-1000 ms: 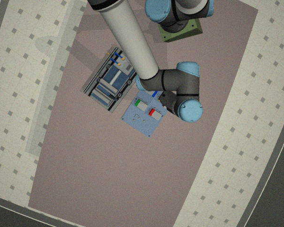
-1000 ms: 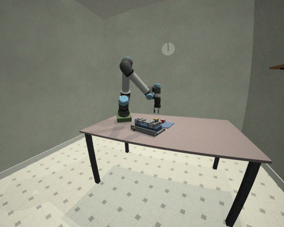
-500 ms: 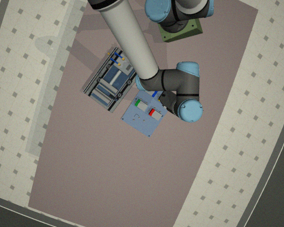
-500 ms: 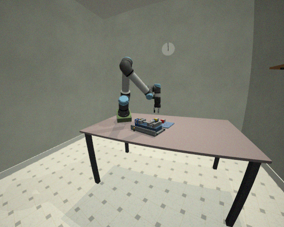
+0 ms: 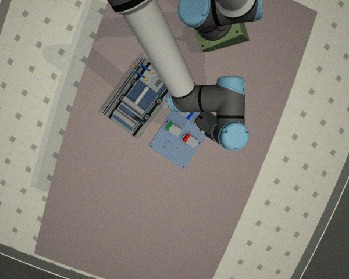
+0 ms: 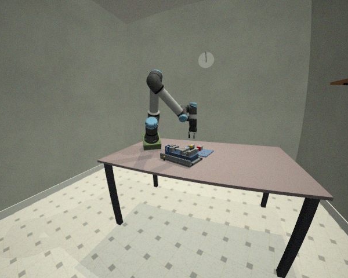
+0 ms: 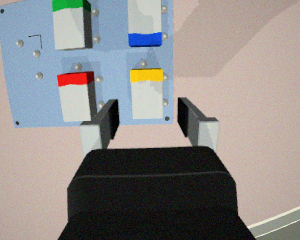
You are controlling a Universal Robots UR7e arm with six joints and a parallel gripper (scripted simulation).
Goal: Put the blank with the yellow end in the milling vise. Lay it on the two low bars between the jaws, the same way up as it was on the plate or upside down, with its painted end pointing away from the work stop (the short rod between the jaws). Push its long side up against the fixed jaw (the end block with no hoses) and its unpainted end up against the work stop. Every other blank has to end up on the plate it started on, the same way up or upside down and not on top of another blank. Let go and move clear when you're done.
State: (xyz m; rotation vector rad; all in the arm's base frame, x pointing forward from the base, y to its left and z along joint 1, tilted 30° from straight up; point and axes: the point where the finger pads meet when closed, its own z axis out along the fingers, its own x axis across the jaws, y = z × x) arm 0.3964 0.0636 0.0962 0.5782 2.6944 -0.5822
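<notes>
Now: the yellow-ended blank 11 cm below my hand. From my hand the other things lie so: plate 6 cm ahead, 8 cm to the right, 13 cm below; then blue-ended blank 4 cm behind, 8 cm to the right, 11 cm below; then red-ended blank 8 cm ahead, 4 cm to the right, 11 cm below.
</notes>
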